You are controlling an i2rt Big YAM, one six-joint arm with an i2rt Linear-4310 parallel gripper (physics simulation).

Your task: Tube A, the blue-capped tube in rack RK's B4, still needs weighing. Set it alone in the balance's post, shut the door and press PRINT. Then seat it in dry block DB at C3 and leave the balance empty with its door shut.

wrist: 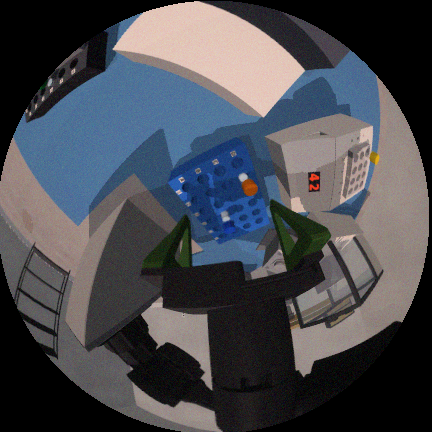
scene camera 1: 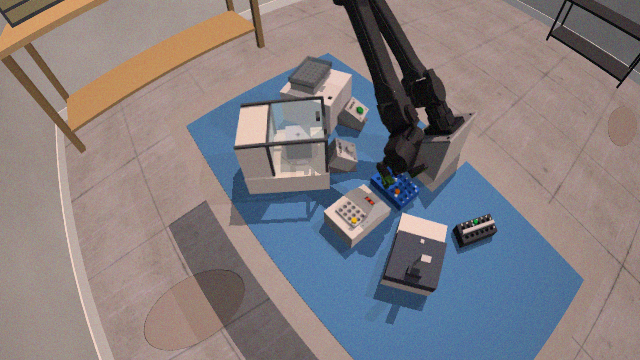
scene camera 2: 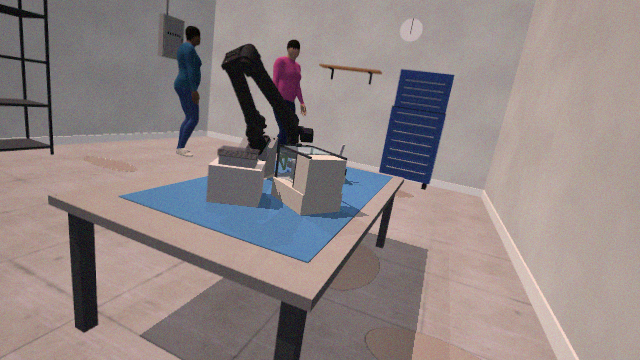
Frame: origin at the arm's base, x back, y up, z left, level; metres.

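Seen in the pictures: gripper, fingertip midpoint: (wrist: 228,210) (scene camera 1: 398,182); arm's base, link origin: (wrist: 109,312) (scene camera 1: 445,128) (scene camera 2: 258,144).
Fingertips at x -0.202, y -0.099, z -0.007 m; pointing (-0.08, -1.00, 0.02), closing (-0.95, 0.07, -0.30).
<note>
Offsets run from my fingertips to a thing's top centre. "pt": to the spot under its first point.
The blue rack RK @(dx +0.000, dy -0.014, dz -0.006 m) (scene camera 1: 402,202) (wrist: 220,172) stands near the arm's base. The blue-capped tube @(dx +0.010, dy +0.011, dz -0.016 m) (wrist: 228,227) stands in it; I cannot read its hole label. My gripper (scene camera 1: 401,176) (wrist: 228,210) is open and empty, its green fingers low over the rack and on either side of the blue-capped tube in the wrist view. The balance @(dx -0.148, dy +0.178, dz -0.256 m) (scene camera 1: 290,184) (scene camera 2: 322,185) (wrist: 332,225) has a glass-walled chamber; no tube shows in it, and I cannot tell its door's state. The dry block DB @(dx -0.152, dy +0.026, dz -0.013 m) (scene camera 1: 362,227) (wrist: 305,155) shows a red 42 and a grid of holes with a yellow-capped tube.
An orange-capped tube @(dx -0.030, dy +0.011, dz +0.021 m) (scene camera 1: 397,191) (wrist: 249,187) stands in the rack. The arm's grey pedestal (scene camera 1: 442,157) (wrist: 112,260) is beside it. A dark-lidded machine @(pt dx -0.188, dy +0.111, dz +0.208 m) (scene camera 1: 417,260), a black tube holder @(dx +0.071, dy +0.004, dz +0.276 m) (scene camera 1: 475,231), a knob box @(pt dx -0.071, dy +0.030, dz -0.158 m) (scene camera 1: 343,156) and a green-button box @(pt dx +0.078, dy +0.021, dz -0.261 m) (scene camera 1: 354,115) stand around.
</note>
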